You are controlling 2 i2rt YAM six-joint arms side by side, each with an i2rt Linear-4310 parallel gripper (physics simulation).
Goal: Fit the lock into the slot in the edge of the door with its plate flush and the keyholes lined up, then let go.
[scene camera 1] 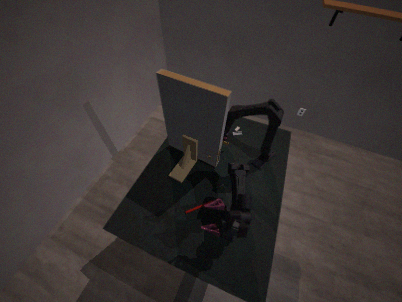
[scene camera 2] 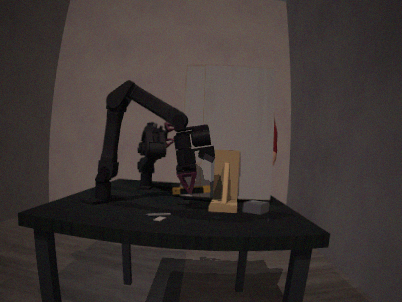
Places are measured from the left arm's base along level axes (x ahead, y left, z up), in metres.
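Where they show: left gripper, fingertip midpoint: [scene camera 1: 202, 217]; right gripper, fingertip midpoint: [scene camera 2: 190, 191]; left arm's base, link origin: [scene camera 2: 146, 187]; right arm's base, link origin: [scene camera 1: 263, 158] [scene camera 2: 103, 200].
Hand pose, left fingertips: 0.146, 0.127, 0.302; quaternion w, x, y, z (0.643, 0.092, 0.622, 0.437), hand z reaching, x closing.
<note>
Each offset is from my left fingertips to the top centre of the thing, as dx, dy, dz. Level surfaces: height alone.
The door @(+0.255, -0.466, +0.279) [scene camera 1: 192, 110] [scene camera 2: 240, 110] is an upright pale slab standing on the table. Small gold details show low on its near edge in scene camera 1. My right gripper [scene camera 1: 225, 139] [scene camera 2: 187, 190] points down beside the lower part of the door and is shut on the lock @(+0.118, -0.652, -0.217) [scene camera 1: 226, 142] [scene camera 2: 203, 190], a small yellow and dark piece. In scene camera 2 the lock lies level across the fingertips. Whether it enters the slot, and how the keyholes line up, cannot be told. My left gripper [scene camera 1: 212, 216] [scene camera 2: 171, 134] is open and empty, with magenta fingers spread, away from the door.
A wooden bracket [scene camera 1: 190, 150] [scene camera 2: 226, 185] stands against the door on the dark table @(dz -0.302) [scene camera 1: 250, 280] [scene camera 2: 125, 227]. A grey block @(+0.352, -0.677, -0.266) [scene camera 2: 255, 207] lies right of the bracket. Small white pieces [scene camera 1: 237, 132] [scene camera 2: 159, 218] lie on the table. A red stick @(+0.063, -0.135, -0.296) [scene camera 1: 194, 208] shows near my left gripper.
</note>
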